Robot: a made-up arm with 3 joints. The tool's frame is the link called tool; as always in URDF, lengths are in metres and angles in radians. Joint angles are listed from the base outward.
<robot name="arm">
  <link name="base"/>
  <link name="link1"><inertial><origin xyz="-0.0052 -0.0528 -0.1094"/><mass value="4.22"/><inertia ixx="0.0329" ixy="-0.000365" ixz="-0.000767" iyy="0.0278" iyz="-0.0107" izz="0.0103"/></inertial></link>
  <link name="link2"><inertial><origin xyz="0.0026 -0.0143 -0.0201"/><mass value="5.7"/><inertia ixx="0.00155" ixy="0" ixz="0" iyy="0.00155" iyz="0" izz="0.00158"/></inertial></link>
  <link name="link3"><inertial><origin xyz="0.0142 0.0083 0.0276"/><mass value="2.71"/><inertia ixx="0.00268" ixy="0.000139" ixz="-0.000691" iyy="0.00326" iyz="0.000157" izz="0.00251"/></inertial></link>
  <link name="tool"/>
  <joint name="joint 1" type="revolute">
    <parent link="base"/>
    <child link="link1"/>
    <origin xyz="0.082 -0.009 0.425" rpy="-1.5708 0 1.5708"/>
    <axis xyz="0 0 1"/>
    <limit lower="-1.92" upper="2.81"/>
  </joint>
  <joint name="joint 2" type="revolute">
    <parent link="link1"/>
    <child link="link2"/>
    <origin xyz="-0.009 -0.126 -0.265" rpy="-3.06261 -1.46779 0"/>
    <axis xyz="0 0 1"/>
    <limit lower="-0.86" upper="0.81"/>
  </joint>
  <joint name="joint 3" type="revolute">
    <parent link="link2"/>
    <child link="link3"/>
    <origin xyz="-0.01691 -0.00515 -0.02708" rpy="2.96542 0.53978 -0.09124"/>
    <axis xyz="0 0 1"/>
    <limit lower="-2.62" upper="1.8"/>
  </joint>
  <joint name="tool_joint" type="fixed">
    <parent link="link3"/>
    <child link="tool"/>
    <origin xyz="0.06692 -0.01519 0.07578" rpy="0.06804 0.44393 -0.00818"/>
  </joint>
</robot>
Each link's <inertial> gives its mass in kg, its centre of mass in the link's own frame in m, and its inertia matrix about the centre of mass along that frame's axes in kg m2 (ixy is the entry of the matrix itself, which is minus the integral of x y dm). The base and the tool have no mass. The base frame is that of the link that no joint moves.
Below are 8 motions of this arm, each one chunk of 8 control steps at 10 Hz.
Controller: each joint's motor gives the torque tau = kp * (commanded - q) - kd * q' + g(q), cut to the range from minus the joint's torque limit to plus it. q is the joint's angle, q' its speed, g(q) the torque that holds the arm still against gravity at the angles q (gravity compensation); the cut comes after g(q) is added. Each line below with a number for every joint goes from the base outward.
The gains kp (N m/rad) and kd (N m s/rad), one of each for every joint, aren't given. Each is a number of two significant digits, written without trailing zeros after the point. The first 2 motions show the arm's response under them.
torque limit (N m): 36 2.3 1
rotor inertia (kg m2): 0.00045 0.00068 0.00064
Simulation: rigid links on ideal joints. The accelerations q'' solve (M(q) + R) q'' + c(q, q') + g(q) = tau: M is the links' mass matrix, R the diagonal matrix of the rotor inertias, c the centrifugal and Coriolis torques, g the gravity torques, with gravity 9.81 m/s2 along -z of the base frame. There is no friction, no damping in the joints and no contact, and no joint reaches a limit. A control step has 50 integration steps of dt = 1/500 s. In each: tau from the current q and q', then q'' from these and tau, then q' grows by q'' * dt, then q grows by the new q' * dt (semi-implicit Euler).
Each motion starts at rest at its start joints. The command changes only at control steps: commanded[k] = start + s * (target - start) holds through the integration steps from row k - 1 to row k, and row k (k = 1, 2, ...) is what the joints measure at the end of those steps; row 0 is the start. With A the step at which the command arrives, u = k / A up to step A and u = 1 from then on. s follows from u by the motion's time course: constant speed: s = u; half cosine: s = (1 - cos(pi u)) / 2; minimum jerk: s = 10 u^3 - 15 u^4 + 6 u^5; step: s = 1 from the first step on.
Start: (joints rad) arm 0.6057 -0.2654 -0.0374
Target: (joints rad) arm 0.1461 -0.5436 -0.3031
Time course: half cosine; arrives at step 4
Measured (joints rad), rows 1 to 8:
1: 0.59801 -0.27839 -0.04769
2: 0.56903 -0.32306 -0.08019
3: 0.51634 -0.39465 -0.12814
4: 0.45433 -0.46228 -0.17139
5: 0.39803 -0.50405 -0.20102
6: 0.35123 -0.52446 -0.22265
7: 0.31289 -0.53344 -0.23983
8: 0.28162 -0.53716 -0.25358
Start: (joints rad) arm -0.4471 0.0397 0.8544
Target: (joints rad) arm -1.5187 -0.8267 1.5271
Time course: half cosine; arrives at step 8
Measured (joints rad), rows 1 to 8:
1: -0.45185 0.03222 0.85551
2: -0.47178 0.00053 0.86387
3: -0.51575 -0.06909 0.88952
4: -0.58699 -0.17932 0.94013
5: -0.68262 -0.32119 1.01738
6: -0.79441 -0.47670 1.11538
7: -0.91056 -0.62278 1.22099
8: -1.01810 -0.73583 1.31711
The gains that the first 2 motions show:
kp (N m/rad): 6.4 0.59 0.2
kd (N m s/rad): 3.4 0.12 0.077
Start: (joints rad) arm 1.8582 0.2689 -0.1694
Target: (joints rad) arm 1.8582 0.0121 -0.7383
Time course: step
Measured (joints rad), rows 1 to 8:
1: 1.85715 0.19679 -0.26285
2: 1.85701 0.11382 -0.37654
3: 1.85740 0.06317 -0.46569
4: 1.85781 0.03695 -0.53387
5: 1.85812 0.02435 -0.58580
6: 1.85832 0.01848 -0.62505
7: 1.85844 0.01573 -0.65448
8: 1.85850 0.01437 -0.67639

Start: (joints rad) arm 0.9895 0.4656 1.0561
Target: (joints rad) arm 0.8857 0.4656 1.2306
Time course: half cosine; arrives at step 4
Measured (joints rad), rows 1 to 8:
1: 0.98775 0.46633 1.05989
2: 0.98113 0.46823 1.07399
3: 0.96909 0.46994 1.09927
4: 0.95496 0.46969 1.12837
5: 0.94223 0.46763 1.15384
6: 0.93173 0.46542 1.17393
7: 0.92317 0.46396 1.18919
8: 0.91621 0.46335 1.20051

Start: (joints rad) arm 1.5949 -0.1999 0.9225
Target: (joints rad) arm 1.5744 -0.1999 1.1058
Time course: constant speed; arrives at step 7
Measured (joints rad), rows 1 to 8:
1: 1.59456 -0.19933 0.92650
2: 1.59376 -0.19870 0.93566
3: 1.59256 -0.19836 0.94909
4: 1.59104 -0.19834 0.96584
5: 1.58925 -0.19851 0.98510
6: 1.58726 -0.19876 1.00622
7: 1.58509 -0.19900 1.02870
8: 1.58313 -0.19983 1.04813

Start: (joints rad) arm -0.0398 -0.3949 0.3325
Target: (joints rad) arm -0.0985 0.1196 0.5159
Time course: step
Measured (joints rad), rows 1 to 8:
1: -0.04439 -0.27338 0.38833
2: -0.05409 -0.10989 0.42970
3: -0.06323 0.00675 0.44600
4: -0.07040 0.07353 0.45433
5: -0.07591 0.10575 0.46237
6: -0.08024 0.11849 0.47143
7: -0.08369 0.12198 0.48062
8: -0.08647 0.12192 0.48891

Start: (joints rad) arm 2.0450 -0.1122 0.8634
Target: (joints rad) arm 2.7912 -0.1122 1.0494
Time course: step
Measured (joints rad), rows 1 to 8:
1: 2.13032 -0.08538 0.89241
2: 2.24692 -0.08835 0.91801
3: 2.34741 -0.10682 0.94584
4: 2.43000 -0.12301 0.97344
5: 2.49739 -0.13204 0.99661
6: 2.55226 -0.13464 1.01397
7: 2.59689 -0.13314 1.02605
8: 2.63317 -0.12973 1.03404

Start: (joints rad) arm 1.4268 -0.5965 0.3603
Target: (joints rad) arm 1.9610 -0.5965 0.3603
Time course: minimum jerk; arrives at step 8
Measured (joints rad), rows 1 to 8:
1: 1.42775 -0.59605 0.36035
2: 1.43423 -0.59360 0.36050
3: 1.45278 -0.58908 0.36034
4: 1.48759 -0.58475 0.35949
5: 1.53800 -0.58352 0.35802
6: 1.59831 -0.58693 0.35649
7: 1.65990 -0.59417 0.35563
8: 1.71510 -0.60235 0.35597

